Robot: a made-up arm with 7 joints.
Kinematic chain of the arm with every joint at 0, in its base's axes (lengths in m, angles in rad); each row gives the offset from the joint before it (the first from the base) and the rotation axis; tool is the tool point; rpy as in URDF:
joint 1: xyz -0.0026 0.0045 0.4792 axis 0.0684 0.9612 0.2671
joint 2: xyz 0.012 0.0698 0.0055 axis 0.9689 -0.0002 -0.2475
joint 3: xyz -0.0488 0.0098 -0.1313 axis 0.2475 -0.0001 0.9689
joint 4: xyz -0.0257 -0.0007 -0.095 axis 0.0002 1 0
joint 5: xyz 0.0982 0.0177 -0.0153 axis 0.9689 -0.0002 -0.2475
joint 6: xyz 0.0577 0.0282 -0.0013 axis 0.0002 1 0
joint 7: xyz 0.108 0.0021 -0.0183 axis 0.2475 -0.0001 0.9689
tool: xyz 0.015 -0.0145 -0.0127 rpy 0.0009 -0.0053 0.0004
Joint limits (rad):
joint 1: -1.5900..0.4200
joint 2: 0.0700..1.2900
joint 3: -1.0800..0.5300
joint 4: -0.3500..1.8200
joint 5: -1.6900..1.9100
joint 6: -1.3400..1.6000
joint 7: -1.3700..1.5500
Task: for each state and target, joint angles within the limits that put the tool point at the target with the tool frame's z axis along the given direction. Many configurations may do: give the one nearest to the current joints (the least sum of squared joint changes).
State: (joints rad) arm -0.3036 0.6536 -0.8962 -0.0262 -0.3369 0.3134 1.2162
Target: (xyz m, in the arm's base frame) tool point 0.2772 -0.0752 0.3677 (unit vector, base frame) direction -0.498 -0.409 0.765
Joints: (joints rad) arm -0.8011 0.3477 -0.9191 -0.3128 -0.2111 0.5244 1.3841
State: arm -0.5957 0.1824 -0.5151 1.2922 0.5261 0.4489 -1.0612
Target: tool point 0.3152 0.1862 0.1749 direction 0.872 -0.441 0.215
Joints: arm -0.7726 0.3005 -0.2706 0.9463 0.4195 0.9003 -1.2710
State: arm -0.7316 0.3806 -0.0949 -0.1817 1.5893 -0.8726 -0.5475
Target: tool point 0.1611 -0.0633 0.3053 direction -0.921 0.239 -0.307
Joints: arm -0.4334 0.2637 -0.4599 -0.2802 1.6768 -0.9911 -0.5164
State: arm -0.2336 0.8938 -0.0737 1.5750 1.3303 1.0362 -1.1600
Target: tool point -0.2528 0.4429 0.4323 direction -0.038 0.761 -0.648
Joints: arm 0.4166 1.0306 0.4431 1.8200 0.7733 1.0410 -1.0693
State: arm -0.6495 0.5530 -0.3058 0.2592 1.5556 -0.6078 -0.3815
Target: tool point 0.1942 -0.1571 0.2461 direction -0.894 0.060 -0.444
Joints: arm -0.5827 0.0718 -0.8960 0.1816 1.9100 -0.2818 -0.2058
